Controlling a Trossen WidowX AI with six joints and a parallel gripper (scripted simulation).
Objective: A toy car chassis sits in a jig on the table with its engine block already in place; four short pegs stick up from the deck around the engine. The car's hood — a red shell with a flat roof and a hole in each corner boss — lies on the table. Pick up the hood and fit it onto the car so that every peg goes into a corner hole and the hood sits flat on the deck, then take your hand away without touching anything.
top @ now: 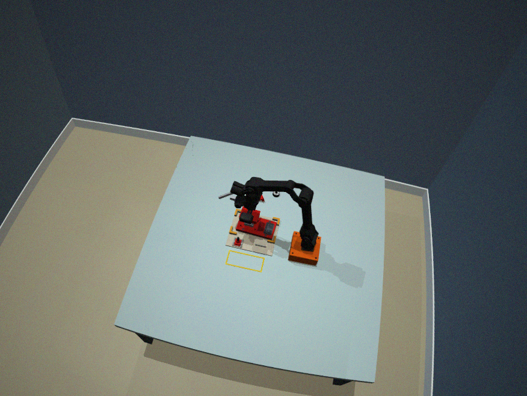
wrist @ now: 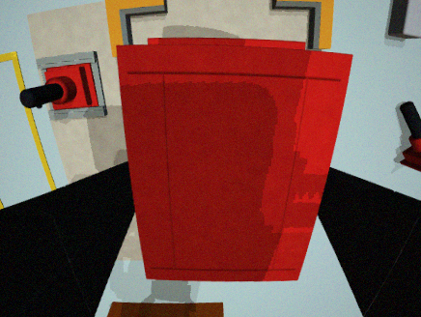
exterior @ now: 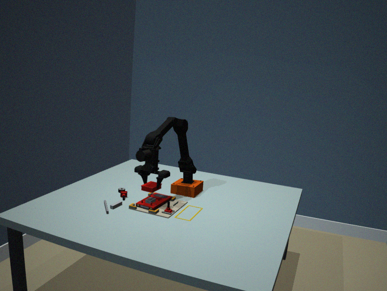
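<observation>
The grey engine block lies 8 cm below my gripper tip. The rest, counted from my gripper tip: red hood: 1 cm above; then thin rod: 13 cm ahead, 19 cm to the right, 10 cm below; then beige jig plate: 3 cm behind, 2 cm to the left, 10 cm below.
</observation>
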